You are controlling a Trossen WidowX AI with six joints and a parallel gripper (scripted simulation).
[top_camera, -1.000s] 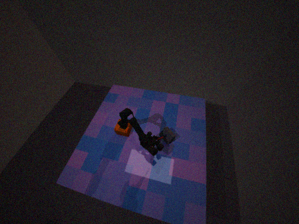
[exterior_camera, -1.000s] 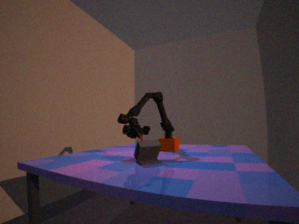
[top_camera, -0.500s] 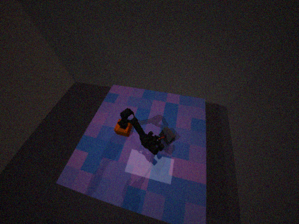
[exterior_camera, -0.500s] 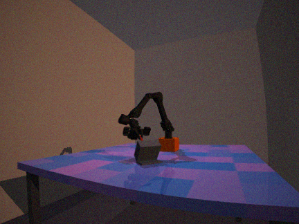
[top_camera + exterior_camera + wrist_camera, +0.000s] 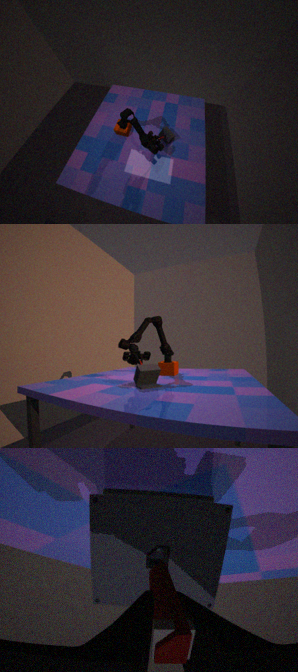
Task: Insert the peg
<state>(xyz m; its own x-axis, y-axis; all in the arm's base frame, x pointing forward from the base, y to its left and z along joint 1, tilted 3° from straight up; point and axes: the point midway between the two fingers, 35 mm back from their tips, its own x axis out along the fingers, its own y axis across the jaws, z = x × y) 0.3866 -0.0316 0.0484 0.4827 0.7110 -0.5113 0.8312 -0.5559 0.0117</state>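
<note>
Now: the dark grey sloped panel 4 cm ahead of my gripper tip, 7 cm to the left of it and 6 cm below it. From my gripper tip the other things lie so: dark red peg (1 cm behind, 1 cm to the right, 1 cm above).
</note>
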